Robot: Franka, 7 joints.
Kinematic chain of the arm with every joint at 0, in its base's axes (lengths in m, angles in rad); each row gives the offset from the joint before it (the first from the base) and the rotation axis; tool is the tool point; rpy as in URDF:
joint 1: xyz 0 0 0.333 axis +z
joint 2: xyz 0 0 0 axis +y
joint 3: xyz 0 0 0.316 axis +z
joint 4: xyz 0.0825 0 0 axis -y
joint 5: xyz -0.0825 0 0.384 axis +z
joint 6: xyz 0 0 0 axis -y
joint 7: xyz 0.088 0 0 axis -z
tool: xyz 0 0 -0.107 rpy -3.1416 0 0
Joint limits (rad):
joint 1: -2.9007..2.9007
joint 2: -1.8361..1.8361
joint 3: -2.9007..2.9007
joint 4: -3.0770..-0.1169
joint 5: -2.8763..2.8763
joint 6: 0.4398..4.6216
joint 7: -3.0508..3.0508
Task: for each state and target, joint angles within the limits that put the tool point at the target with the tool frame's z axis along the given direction. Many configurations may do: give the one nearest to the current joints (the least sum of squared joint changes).
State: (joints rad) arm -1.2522 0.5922 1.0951 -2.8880 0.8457 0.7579 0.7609
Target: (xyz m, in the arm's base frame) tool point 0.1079 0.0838 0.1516 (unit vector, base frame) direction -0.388 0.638 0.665
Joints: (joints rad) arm -0.9927 0.8115 0.5046 -2.8996 0.5309 1.4453 0.7609
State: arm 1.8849 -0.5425 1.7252 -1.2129 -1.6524 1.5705 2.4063
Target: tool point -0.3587 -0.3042 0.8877 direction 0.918 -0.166 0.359
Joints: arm 1.4035 -1.0104 1.1144 -1.2150 -2.1389 0.9370 2.4063
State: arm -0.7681 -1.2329 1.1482 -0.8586 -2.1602 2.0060 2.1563
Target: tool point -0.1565 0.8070 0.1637 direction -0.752 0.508 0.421
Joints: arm -0.9672 -1.8361 1.6241 -0.7800 -2.4622 1.8187 2.1563
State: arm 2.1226 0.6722 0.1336 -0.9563 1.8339 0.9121 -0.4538
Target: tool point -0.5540 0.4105 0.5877 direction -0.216 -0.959 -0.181
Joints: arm 2.3254 0.8720 -0.0654 -0.5697 1.4906 0.9296 -0.4538
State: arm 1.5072 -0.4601 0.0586 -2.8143 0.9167 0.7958 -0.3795
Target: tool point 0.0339 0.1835 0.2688 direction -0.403 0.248 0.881
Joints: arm 1.0575 0.3440 -0.2713 -2.9438 1.0375 0.4577 -0.3795
